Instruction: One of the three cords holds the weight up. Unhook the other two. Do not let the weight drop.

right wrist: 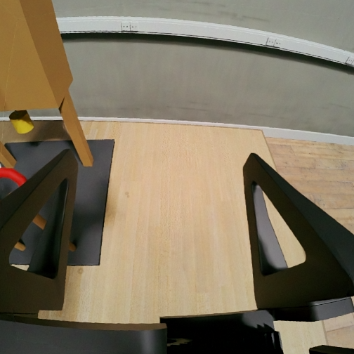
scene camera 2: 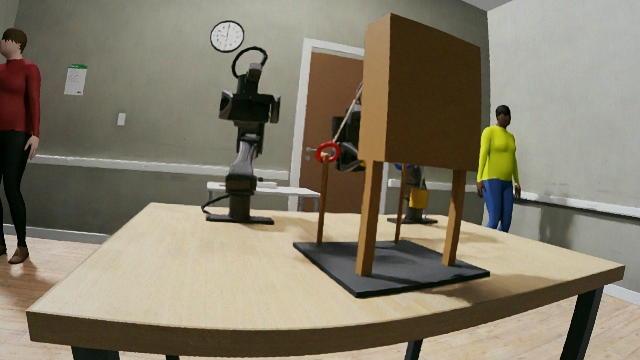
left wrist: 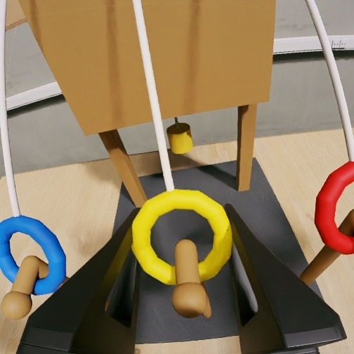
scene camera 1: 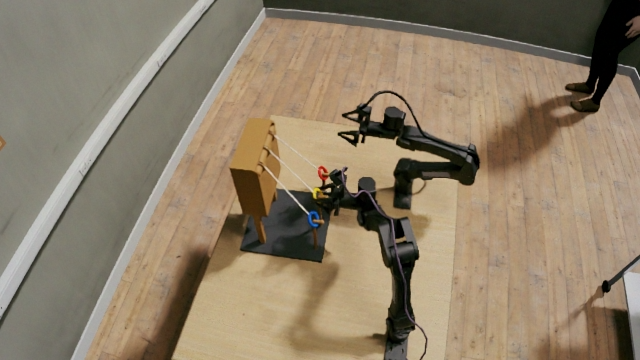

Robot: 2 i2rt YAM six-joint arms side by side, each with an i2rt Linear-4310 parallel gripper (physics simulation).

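Places are measured from the left arm's base along level axes (x right, y back, z down), in metres.
Pixels of known places: left gripper, fingertip midpoint: (scene camera 1: 312,195); right gripper, fingertip midpoint: (scene camera 2: 254,102) (scene camera 1: 339,124); left arm's base, origin of the base link: (scene camera 2: 413,222) (scene camera 1: 397,335); right arm's base, origin of the base link: (scene camera 2: 238,220) (scene camera 1: 403,189).
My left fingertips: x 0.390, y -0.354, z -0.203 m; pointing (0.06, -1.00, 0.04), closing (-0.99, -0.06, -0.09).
Ahead of a thing's pixels: the offset from my left fingertips to its top centre. Level surfaces: height alone.
My left gripper (scene camera 1: 324,194) (left wrist: 182,211) is shut on the yellow ring @[dx -0.001, dy +0.020, dz -0.026 m] (scene camera 1: 315,193) (left wrist: 141,237), its fingers at the ring's two sides. The ring hangs around the middle wooden peg (left wrist: 186,262), with its cord running up to the box. The blue ring @[dx -0.098, dy +0.022, dz -0.027 m] (scene camera 1: 310,219) (left wrist: 52,255) and the red ring @[dx +0.097, dy +0.020, dz -0.027 m] (scene camera 1: 320,172) (scene camera 2: 338,150) (left wrist: 326,215) (right wrist: 12,175) are around the outer pegs. The yellow weight @[dx -0.002, dy -0.177, dz +0.045 m] (scene camera 2: 418,198) (left wrist: 180,140) (right wrist: 21,122) hangs below the box. My right gripper (scene camera 1: 341,124) (scene camera 2: 250,107) (right wrist: 162,157) is open and empty, apart from the rings.
The brown box (scene camera 1: 250,145) (scene camera 2: 430,95) (left wrist: 175,65) stands on wooden legs on a dark base plate (scene camera 1: 295,252) (scene camera 2: 325,260). It hides much of the left arm in scene camera 2. The wooden table @[dz +0.203 m] (scene camera 1: 240,310) (scene camera 2: 200,280) carries both arms.
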